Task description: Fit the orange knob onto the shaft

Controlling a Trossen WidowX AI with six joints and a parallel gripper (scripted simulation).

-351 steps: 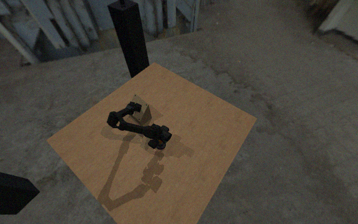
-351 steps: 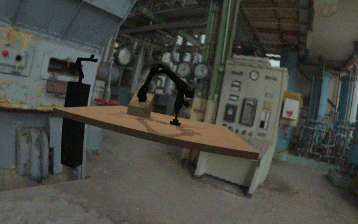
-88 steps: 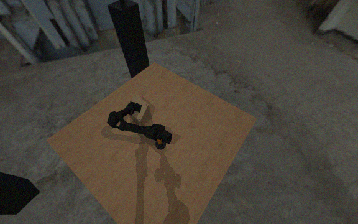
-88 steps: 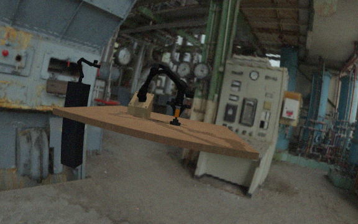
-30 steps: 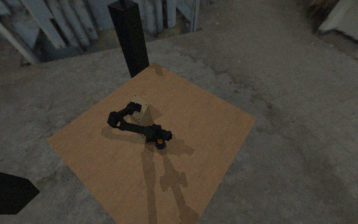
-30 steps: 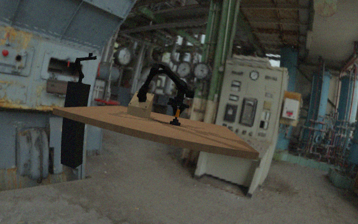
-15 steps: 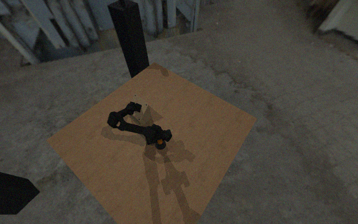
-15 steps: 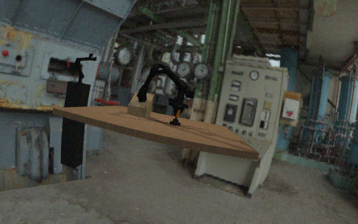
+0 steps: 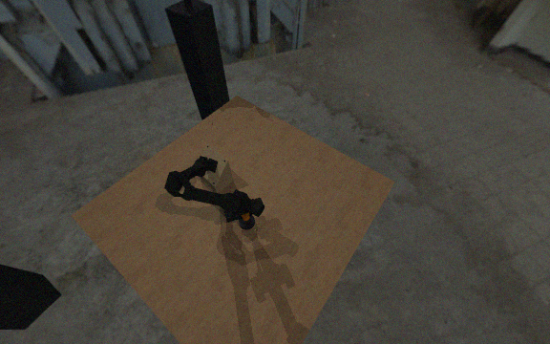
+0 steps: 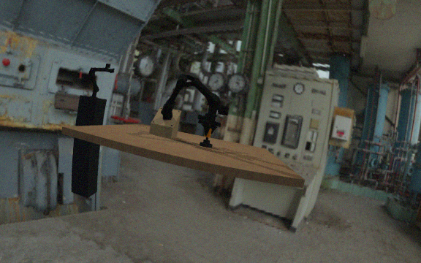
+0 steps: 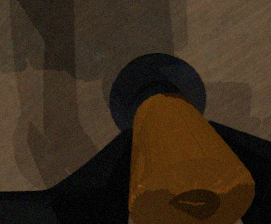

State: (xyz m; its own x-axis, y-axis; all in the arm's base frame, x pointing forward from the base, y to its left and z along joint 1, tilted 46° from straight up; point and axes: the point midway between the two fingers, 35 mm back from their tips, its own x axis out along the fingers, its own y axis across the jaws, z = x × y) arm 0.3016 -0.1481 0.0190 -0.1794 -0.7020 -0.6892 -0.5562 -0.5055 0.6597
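The orange knob is 20 mm above my gripper tip. The rest, counted from my gripper tip: dark round pedestal 40 mm below.
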